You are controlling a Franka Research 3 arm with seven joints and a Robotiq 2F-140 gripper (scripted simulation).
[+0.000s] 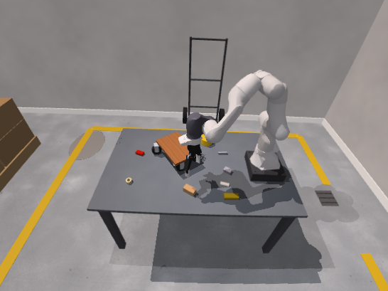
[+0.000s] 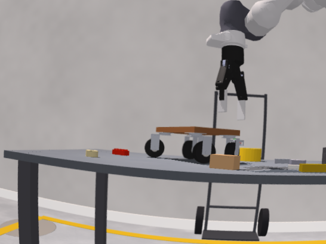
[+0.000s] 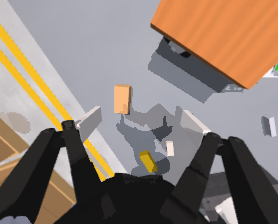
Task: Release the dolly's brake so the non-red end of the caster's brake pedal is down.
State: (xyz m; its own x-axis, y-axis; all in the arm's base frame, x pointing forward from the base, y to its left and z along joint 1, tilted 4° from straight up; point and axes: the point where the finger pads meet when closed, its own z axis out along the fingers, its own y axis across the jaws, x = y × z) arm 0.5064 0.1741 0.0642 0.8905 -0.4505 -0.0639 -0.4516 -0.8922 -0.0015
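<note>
My gripper is now 4 cm past the brake pedal, 27 cm to the left of it and 9 cm above it. The rest, counted from my hand: red brick: 43 cm ahead, 27 cm to the right, 15 cm below; tan block: 2 cm ahead, 7 cm to the left, 15 cm below; yellow spool: 11 cm behind, 45 cm to the right, 14 cm below.
</note>
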